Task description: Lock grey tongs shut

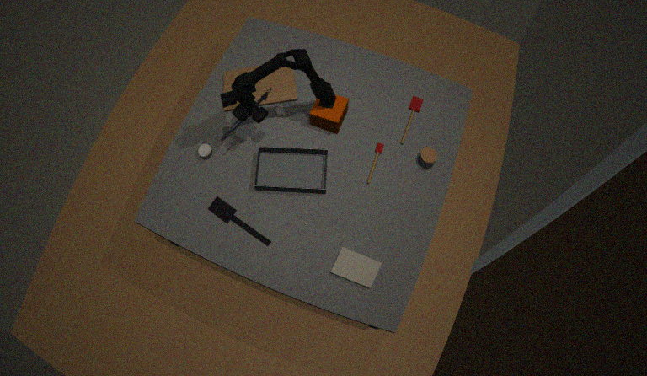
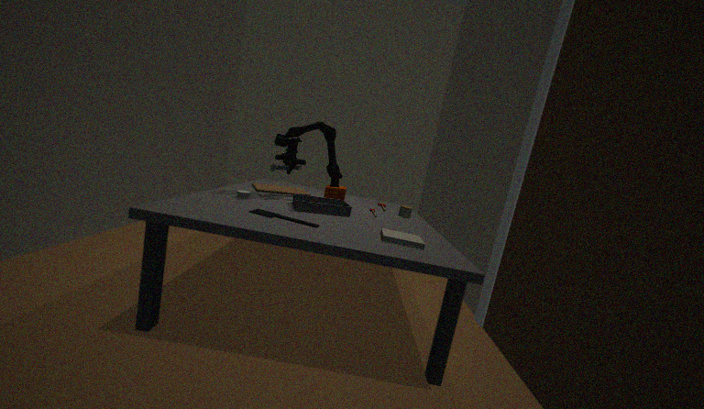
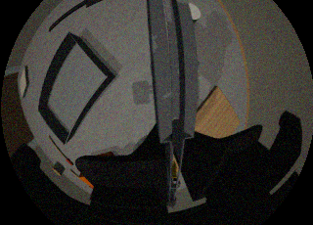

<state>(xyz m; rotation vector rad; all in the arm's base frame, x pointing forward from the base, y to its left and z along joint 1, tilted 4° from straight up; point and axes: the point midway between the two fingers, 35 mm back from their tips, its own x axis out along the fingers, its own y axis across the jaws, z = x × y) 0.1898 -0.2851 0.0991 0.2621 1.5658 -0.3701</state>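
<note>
The wooden board lies 240 mm behind my gripper tip, 150 mm below it and 80 mm to the right of it. Also, from my gripper tip: black spatula: 430 mm ahead, 150 mm below, 70 mm to the left; roasting tin: 230 mm to the left, 140 mm ahead, 130 mm below; white puck: 190 mm to the right, 170 mm ahead, 140 mm below.
</note>
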